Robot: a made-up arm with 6 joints.
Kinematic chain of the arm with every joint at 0, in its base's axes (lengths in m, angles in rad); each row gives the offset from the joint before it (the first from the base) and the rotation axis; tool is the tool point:
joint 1: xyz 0 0 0.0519 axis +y
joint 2: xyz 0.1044 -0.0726 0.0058 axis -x
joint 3: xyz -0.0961 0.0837 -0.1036 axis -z
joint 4: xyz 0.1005 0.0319 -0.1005 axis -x
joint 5: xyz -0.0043 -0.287 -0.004 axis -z
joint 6: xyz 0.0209 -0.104 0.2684 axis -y
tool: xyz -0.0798 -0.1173 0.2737
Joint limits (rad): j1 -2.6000..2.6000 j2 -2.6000..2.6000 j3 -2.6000..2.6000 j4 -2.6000..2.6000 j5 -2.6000..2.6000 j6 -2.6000..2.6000
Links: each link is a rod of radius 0.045 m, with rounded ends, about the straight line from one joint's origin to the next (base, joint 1, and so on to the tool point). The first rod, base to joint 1, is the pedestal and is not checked.
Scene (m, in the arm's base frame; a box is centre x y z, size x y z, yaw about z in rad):
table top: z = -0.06
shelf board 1: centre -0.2 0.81 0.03 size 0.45 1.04 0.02 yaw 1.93
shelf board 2: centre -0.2 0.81 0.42 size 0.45 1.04 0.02 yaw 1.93
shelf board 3: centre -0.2 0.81 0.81 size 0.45 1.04 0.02 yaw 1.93
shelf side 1: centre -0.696 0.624 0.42 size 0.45 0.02 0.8 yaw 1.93
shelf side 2: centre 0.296 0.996 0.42 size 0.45 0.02 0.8 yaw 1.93
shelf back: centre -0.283 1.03 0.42 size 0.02 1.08 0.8 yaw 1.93
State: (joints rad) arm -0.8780 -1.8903 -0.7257 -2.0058 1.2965 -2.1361
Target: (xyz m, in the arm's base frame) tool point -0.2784 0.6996 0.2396
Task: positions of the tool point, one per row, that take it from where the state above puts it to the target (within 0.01 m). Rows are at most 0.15 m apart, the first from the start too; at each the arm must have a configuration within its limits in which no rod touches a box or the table.
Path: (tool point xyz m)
1: -0.2784 0.6996 0.2396

